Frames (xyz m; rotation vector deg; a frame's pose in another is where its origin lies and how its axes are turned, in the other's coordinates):
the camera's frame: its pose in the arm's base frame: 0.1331 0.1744 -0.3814 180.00 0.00 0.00
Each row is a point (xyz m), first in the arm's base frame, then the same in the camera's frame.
Working: the arm's base frame: its pose in the camera's frame: -0.1331 0.1744 -0.3814 180.00 0.00 0.00

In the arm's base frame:
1: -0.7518 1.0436 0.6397
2: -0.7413 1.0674 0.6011
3: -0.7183 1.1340 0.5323
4: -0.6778 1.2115 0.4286
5: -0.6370 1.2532 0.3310
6: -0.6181 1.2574 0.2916
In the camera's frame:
1: -0.8849 -0.8692 -1.0211
2: -0.8744 -0.8930 -0.9825
3: -0.8514 -0.9596 -0.9137
4: -0.8109 -1.0371 -0.8100
5: -0.7701 -1.0788 -0.7124
6: -0.7512 -1.0830 -0.6730

